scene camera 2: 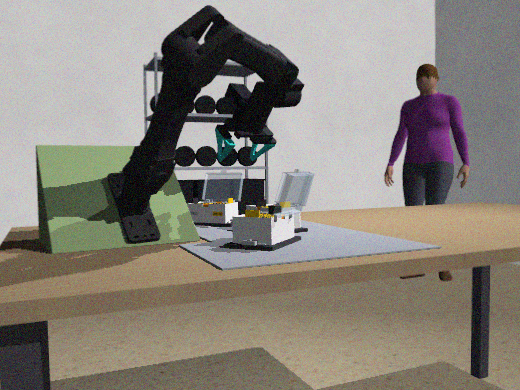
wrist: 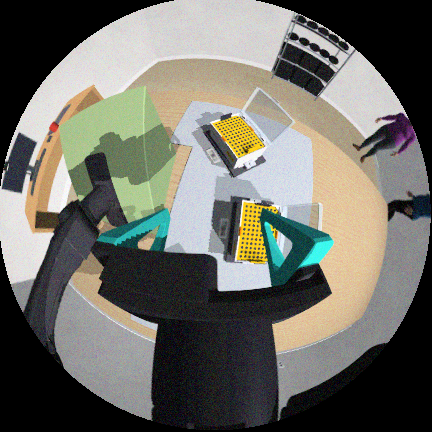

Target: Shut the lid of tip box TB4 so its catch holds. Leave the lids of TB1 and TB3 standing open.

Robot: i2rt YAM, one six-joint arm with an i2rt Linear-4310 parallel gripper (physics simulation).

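TB4, a white tip box with yellow tips (wrist: 251, 232) (scene camera 2: 298, 220), stands on the mat in the lower middle of the wrist view, its label blurred. Its clear lid (wrist: 307, 214) stands open on the right. In scene camera 2 it is largely hidden behind a nearer white box (scene camera 2: 262, 231), which seems to be TB3; a clear raised lid (scene camera 2: 296, 186) stands over these two. The farther box, apparently TB1 (wrist: 237, 136) (scene camera 2: 229, 215), has its lid (wrist: 270, 114) (scene camera 2: 223, 186) open. My gripper (wrist: 214, 212) (scene camera 2: 236, 160) is open and empty, high above the boxes; its right finger covers part of TB4.
The grey mat (scene camera 2: 350, 244) (wrist: 192, 200) lies on the wooden table (scene camera 2: 425, 225) (wrist: 345, 210). A green wedge (scene camera 2: 85, 165) (wrist: 112, 135) stands beside the arm's base. A shelf rack stands behind the table. A person in purple (scene camera 2: 430, 130) (wrist: 400, 131) stands beyond the table.
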